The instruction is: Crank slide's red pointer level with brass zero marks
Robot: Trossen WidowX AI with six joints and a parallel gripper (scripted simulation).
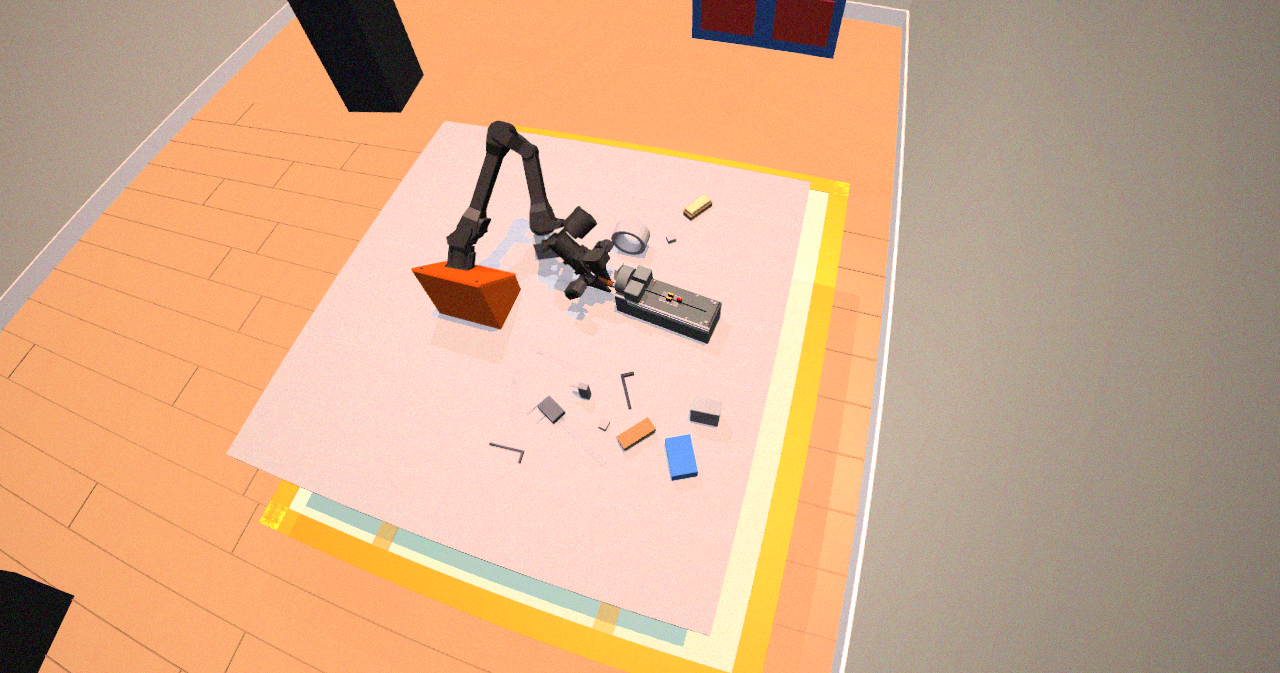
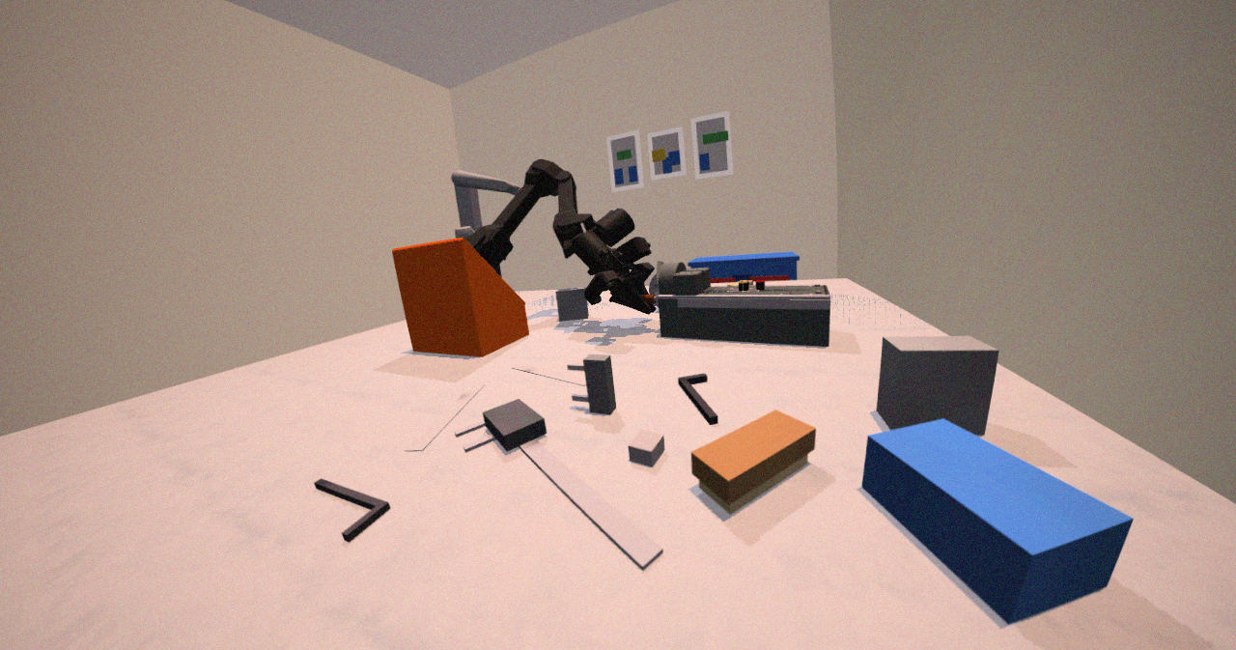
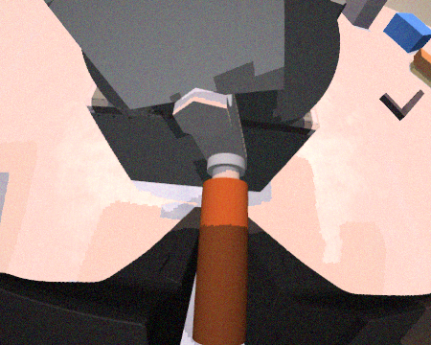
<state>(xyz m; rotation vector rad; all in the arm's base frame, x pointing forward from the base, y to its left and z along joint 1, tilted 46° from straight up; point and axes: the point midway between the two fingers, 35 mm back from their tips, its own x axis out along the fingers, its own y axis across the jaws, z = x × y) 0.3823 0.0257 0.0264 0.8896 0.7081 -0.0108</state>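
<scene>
My gripper tip is 2 cm past the crank handle, 1 cm to the right of it and 2 cm below it. Round my gripper tip: red pointer 19 cm ahead, 4 cm to the right, 5 cm above; then blue block 24 cm ahead, 42 cm to the right, 2 cm below.
</scene>
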